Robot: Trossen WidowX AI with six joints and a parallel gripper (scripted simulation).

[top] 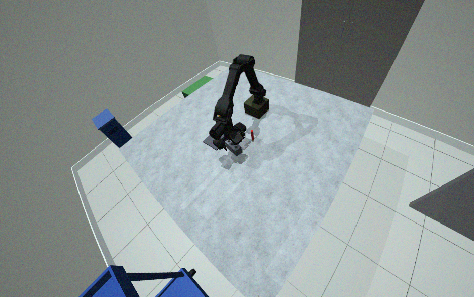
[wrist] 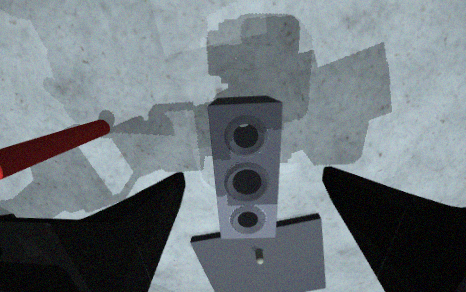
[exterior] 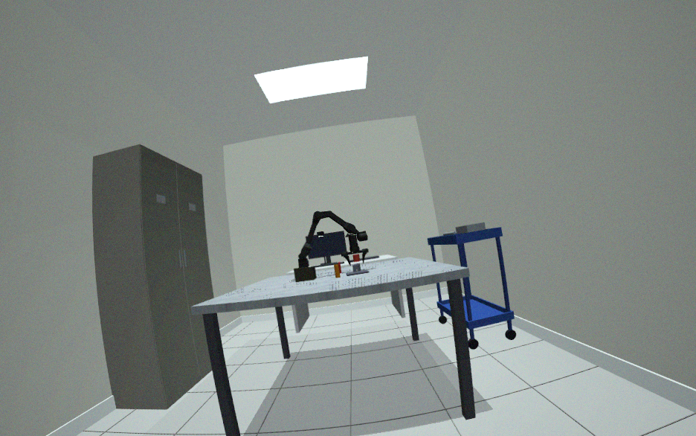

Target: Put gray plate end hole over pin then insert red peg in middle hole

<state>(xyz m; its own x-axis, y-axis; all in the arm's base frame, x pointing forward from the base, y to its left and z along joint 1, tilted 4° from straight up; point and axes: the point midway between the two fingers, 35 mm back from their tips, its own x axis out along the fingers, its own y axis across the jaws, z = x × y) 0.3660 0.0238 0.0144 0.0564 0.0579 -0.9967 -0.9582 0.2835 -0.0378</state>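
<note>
Now: gripper tip 1 cm above the gray plate. The rest, counted from my gripper tip: orange cylinder 19 cm to the right, 16 cm behind, 1 cm below; red peg 12 cm behind, 6 cm to the left, 1 cm below; flat square base 13 cm to the right, 4 cm below, 3 cm behind.
</note>
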